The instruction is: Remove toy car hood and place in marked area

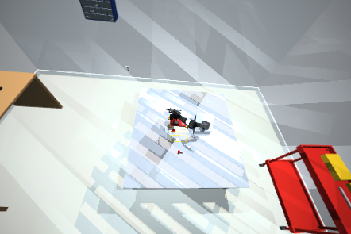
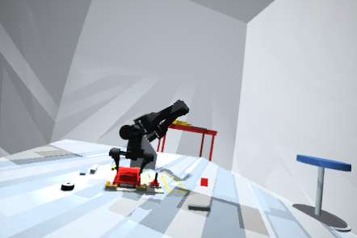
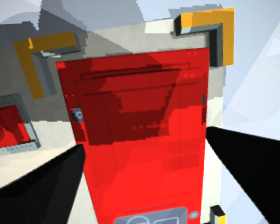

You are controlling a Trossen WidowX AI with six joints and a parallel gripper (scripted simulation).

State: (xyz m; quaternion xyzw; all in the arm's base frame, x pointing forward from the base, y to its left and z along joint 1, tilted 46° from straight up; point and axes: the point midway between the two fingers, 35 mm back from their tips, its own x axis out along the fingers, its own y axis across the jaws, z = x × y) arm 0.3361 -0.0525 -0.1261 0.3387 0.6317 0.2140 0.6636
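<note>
The red hood is right at my gripper tip. From my gripper tip the other things lie so: black wheel: 70 mm ahead, 210 mm to the right, 30 mm below.
</note>
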